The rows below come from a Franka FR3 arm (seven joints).
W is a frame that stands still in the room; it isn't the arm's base.
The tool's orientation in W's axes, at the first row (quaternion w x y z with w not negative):
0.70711, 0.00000, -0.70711, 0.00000
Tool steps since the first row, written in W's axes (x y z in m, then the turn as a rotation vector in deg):
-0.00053, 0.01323, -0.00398, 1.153, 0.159, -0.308
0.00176, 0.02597, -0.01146, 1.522, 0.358, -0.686
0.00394, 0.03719, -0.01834, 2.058, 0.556, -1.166
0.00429, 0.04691, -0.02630, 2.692, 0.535, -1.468
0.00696, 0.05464, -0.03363, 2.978, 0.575, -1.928
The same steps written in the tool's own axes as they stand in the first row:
-0.00398, 0.01323, 0.00053, -0.308, 0.159, -1.153
-0.01146, 0.02597, -0.00176, -0.686, 0.358, -1.522
-0.01834, 0.03719, -0.00394, -1.166, 0.556, -2.058
-0.02630, 0.04691, -0.00429, -1.468, 0.535, -2.692
-0.03363, 0.05464, -0.00696, -1.928, 0.575, -2.978

